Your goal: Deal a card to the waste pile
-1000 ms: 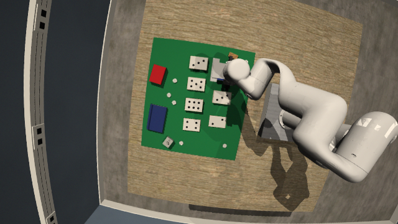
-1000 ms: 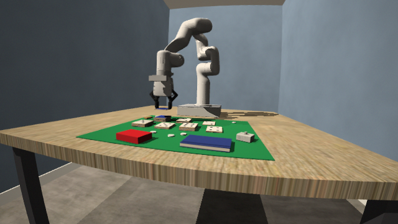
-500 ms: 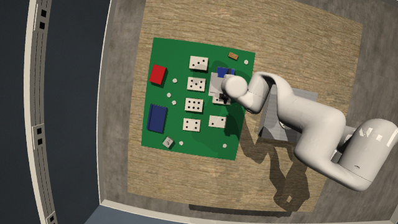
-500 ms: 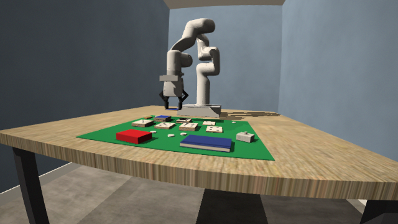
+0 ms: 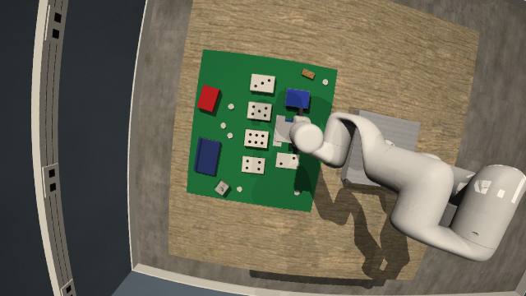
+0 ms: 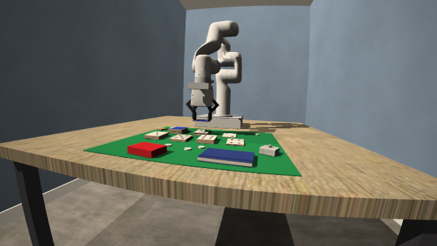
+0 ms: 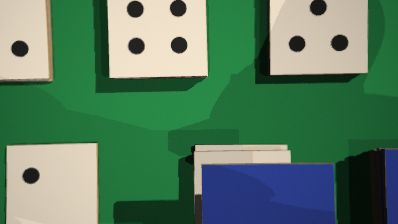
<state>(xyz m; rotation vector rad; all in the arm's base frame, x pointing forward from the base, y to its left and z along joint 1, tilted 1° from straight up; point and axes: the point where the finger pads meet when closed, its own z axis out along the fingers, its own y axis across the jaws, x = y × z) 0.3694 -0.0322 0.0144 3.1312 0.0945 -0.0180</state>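
Now: hand 130 mm short of the green mat, 50 mm to the right of it and 90 mm above it. Also, from my hand: blue book 320 mm ahead, 180 mm to the left, 70 mm below; then brown piece 20 mm behind, 220 mm to the right, 70 mm below; then red box 350 mm ahead, 60 mm to the right, 70 mm below.
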